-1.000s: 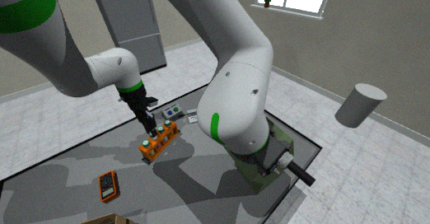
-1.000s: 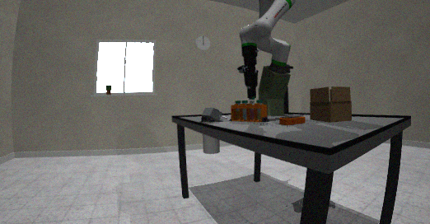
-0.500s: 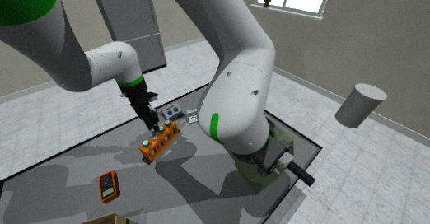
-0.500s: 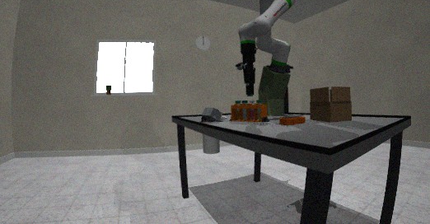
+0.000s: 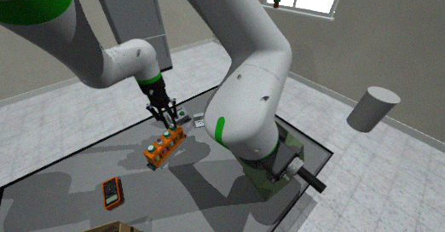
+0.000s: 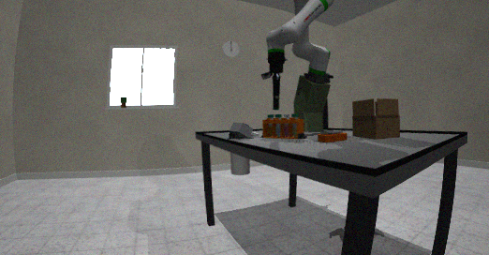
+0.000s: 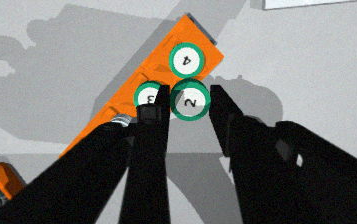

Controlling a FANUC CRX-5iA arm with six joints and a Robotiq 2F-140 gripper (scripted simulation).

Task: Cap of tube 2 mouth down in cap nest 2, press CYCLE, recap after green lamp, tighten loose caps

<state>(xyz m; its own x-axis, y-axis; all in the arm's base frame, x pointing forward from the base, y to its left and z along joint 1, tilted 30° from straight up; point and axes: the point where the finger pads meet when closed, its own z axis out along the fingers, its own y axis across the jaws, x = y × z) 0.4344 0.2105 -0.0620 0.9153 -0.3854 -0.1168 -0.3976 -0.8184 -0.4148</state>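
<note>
Now: the key housing 170 mm ahead of my hand, 130 mm below it and 90 mm to the right of it.
</note>
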